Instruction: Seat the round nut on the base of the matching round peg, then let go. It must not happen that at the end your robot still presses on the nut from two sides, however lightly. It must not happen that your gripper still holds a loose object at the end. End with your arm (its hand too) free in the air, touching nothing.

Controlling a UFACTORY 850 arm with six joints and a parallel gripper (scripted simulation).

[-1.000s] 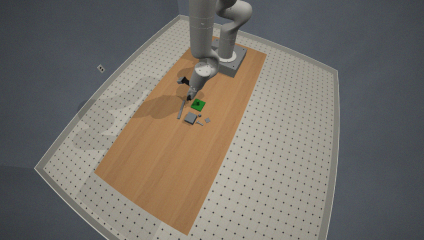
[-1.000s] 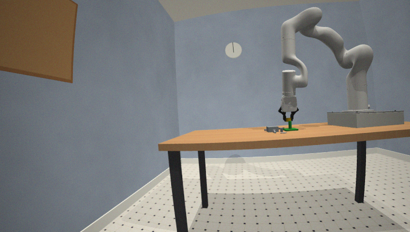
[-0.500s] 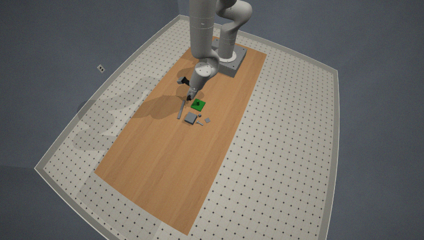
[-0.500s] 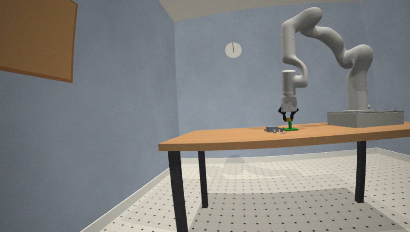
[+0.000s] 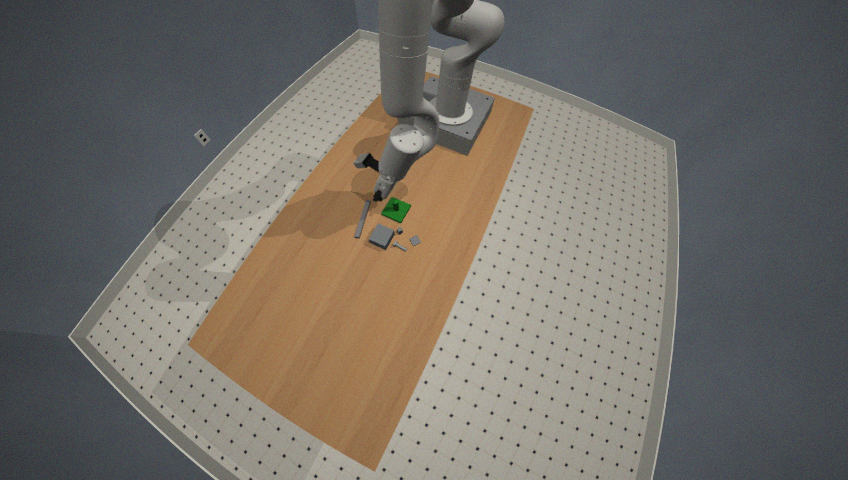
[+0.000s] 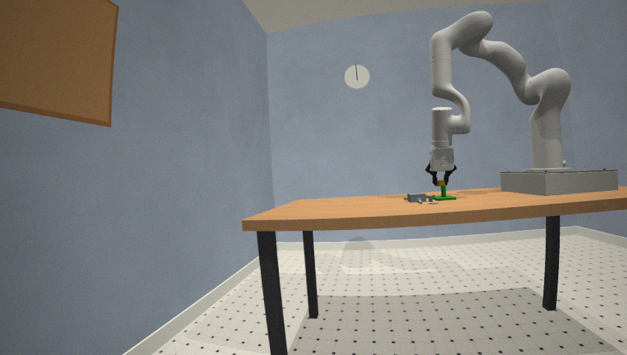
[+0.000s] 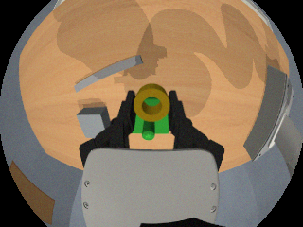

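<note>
Now: hand 9 cm short of the long grey bar, 7 cm above it and 2 cm to the left of it. Also, from my hand: grey block (11 cm ahead, 8 cm to the left, 6 cm below); small grey bolt (14 cm to the left, 10 cm ahead, 7 cm below); small grey plate (18 cm to the left, 8 cm below, 6 cm ahead).
</note>
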